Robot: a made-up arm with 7 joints. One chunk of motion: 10 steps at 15 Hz.
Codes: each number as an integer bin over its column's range. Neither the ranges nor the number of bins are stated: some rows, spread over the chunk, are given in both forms.
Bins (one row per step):
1: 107 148 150 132 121 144
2: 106 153 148 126 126 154
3: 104 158 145 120 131 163
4: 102 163 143 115 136 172
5: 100 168 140 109 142 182
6: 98 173 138 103 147 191
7: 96 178 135 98 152 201
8: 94 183 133 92 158 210
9: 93 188 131 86 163 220
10: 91 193 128 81 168 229
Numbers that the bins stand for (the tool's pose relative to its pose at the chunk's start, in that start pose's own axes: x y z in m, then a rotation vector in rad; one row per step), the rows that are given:
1: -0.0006 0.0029 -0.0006 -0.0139 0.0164 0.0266
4: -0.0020 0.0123 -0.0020 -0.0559 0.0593 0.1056
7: -0.0036 0.0217 -0.0035 -0.0979 0.1051 0.1875
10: -0.0050 0.0311 -0.0049 -0.1399 0.1509 0.2666
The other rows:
2: -0.0009 0.0060 -0.0010 -0.0287 0.0307 0.0548
3: -0.0015 0.0091 -0.0016 -0.0435 0.0450 0.0802
5: -0.0025 0.0154 -0.0025 -0.0707 0.0765 0.1339
6: -0.0031 0.0185 -0.0029 -0.0855 0.0908 0.1593
8: -0.0042 0.0248 -0.0039 -0.1127 0.1223 0.2129
9: -0.0045 0.0280 -0.0043 -0.1275 0.1366 0.2412

